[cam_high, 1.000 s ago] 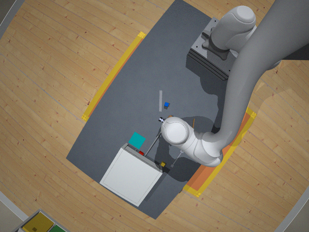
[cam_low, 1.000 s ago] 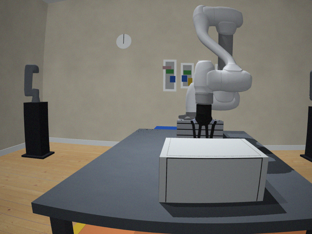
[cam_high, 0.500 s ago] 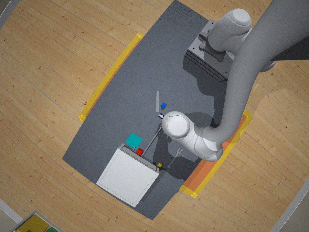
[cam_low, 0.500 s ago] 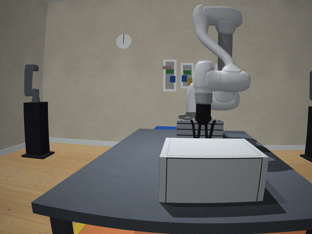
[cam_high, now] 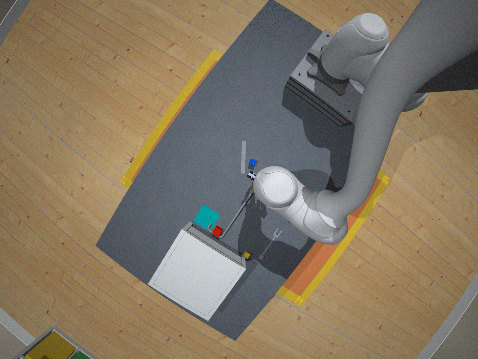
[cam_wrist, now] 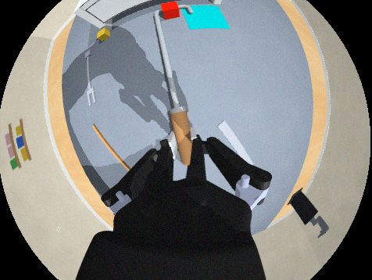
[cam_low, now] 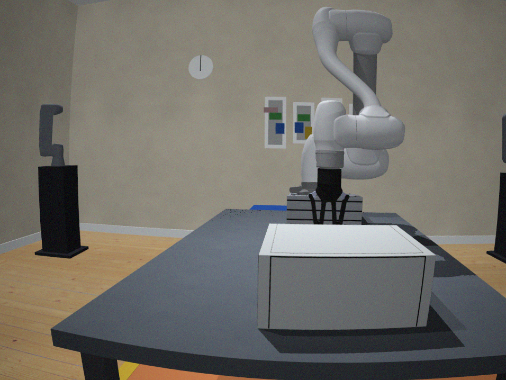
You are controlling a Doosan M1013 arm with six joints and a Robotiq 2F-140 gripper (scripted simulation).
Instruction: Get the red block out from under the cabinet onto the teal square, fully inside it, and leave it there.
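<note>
Now: hand 7 cm to the left of the blue block, 6 cm past it and 3 cm above it. Also, from my hand: grey strip: 12 cm to the right, 6 cm behind, 4 cm below; hook tool: 13 cm ahead, 4 cm to the right, 2 cm below; orange stick: 19 cm to the left, 3 cm below, 1 cm ahead.
</note>
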